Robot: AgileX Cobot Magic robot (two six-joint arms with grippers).
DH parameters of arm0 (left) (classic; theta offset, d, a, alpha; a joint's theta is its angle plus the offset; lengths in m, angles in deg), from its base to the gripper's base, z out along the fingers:
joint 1: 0 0.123 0 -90
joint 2: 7.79 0 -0.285 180
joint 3: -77.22 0 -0.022 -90
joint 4: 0 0.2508 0 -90
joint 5: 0 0 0.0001 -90
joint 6: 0 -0.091 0 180
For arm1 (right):
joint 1: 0 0.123 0 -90
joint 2: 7.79 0 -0.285 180
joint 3: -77.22 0 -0.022 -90
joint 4: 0 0.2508 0 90
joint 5: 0 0 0.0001 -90
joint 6: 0 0.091 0 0
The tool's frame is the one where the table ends.
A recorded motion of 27 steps. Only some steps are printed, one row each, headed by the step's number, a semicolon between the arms.
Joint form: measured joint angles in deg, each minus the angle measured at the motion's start. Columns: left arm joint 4, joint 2, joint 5, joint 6, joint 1, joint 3; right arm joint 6, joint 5, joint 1, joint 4, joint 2, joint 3.
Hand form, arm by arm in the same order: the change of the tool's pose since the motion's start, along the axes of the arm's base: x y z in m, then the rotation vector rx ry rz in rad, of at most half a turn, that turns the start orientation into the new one. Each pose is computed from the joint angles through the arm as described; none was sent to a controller.
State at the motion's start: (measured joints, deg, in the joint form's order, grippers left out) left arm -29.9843 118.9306 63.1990 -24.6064 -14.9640 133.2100; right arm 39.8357 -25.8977 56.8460 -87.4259 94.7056 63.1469
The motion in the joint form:
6: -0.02 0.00 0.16 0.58 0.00 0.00; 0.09 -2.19 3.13 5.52 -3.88 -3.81
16: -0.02 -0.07 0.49 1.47 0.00 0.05; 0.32 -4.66 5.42 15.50 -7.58 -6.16
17: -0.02 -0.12 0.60 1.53 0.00 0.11; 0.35 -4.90 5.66 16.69 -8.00 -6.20
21: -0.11 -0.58 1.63 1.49 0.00 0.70; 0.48 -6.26 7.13 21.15 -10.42 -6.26
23: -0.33 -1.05 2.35 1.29 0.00 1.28; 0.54 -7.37 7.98 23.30 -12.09 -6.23
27: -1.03 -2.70 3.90 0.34 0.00 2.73; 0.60 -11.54 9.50 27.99 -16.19 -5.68
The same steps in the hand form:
6: -0.0002 0.0000 -0.0002 -0.0047 0.0084 0.0045; -0.0247 -0.0081 0.0008 0.0355 0.0608 -0.0232
16: -0.0010 0.0001 0.0003 -0.0114 0.0204 0.0108; -0.0442 -0.0188 0.0034 0.1184 0.1766 -0.0985
17: -0.0014 0.0001 0.0009 -0.0117 0.0207 0.0105; -0.0461 -0.0196 0.0048 0.1315 0.1897 -0.1065
21: -0.0054 0.0007 0.0065 -0.0105 0.0173 0.0011; -0.0569 -0.0235 0.0146 0.1906 0.2333 -0.1307
23: -0.0092 0.0012 0.0126 -0.0117 0.0083 -0.0083; -0.0630 -0.0271 0.0220 0.2237 0.2507 -0.1443
27: -0.0215 0.0031 0.0314 -0.0161 -0.0302 -0.0354; -0.0745 -0.0397 0.0416 0.2958 0.2824 -0.2001

